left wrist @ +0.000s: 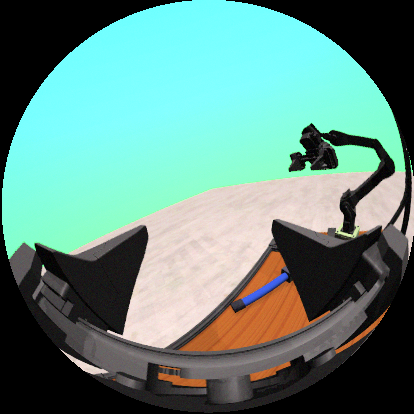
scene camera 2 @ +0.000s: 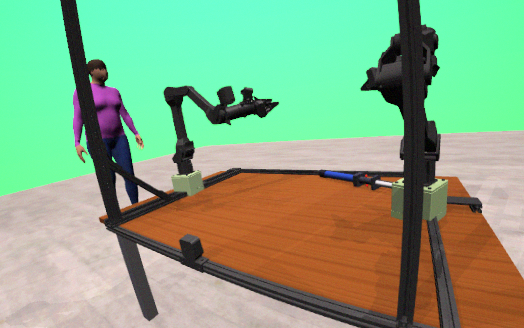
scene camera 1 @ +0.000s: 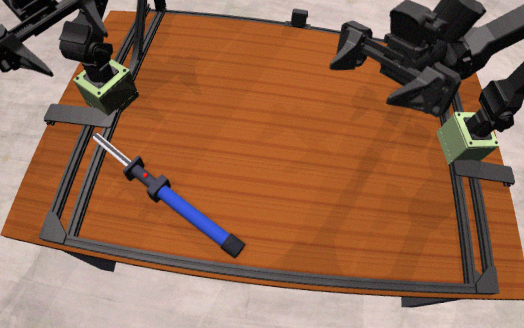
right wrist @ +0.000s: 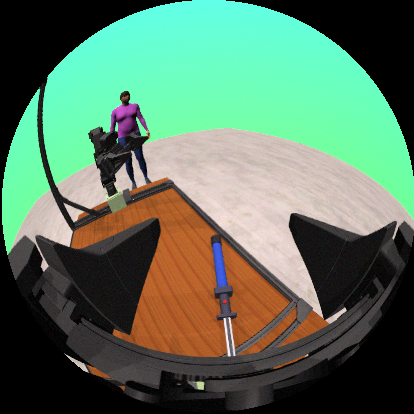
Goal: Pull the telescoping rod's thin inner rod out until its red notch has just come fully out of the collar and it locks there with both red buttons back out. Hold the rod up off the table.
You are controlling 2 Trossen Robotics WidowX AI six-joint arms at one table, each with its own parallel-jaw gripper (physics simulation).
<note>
My left gripper (scene camera 1: 357,82) is open, with nothing in its grasp. My right gripper (scene camera 1: 80,54) is open, holding nothing. Also in view: a telescoping rod (scene camera 1: 159,188).
The telescoping rod is seen too in the right wrist view (right wrist: 223,291). My left gripper also shows in the left wrist view (left wrist: 210,229), in scene camera 2 (scene camera 2: 275,101) and in the right wrist view (right wrist: 139,144). My right gripper shows as well in the left wrist view (left wrist: 298,169) and in the right wrist view (right wrist: 227,222).
</note>
